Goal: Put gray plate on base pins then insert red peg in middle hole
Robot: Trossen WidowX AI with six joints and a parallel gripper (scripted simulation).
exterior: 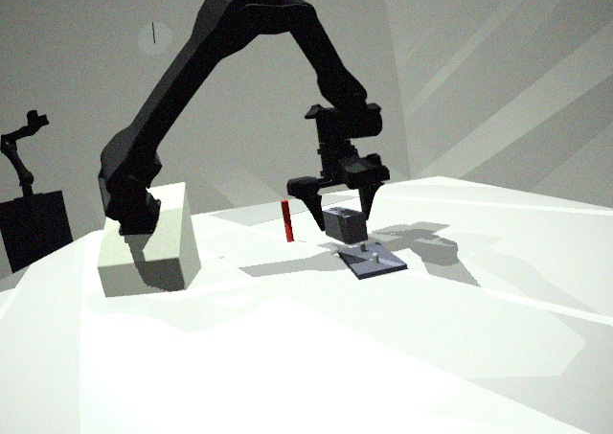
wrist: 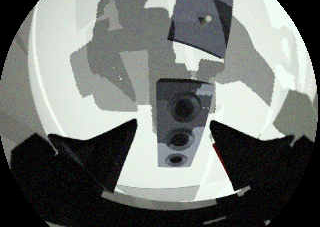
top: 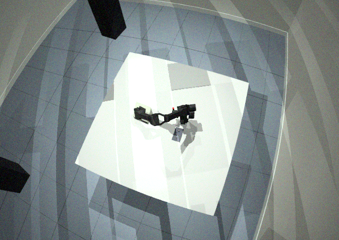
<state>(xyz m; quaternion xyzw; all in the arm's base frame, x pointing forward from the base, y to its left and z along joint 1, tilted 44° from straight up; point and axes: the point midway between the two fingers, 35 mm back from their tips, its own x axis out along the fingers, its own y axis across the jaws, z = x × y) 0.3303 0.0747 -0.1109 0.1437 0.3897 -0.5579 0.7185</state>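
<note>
The gray plate is 2 cm above my gripper tip. The rest, counted from my gripper tip: red peg: 11 cm behind, 2 cm to the left, 2 cm above; base: 15 cm to the right, 2 cm ahead, 1 cm below.
</note>
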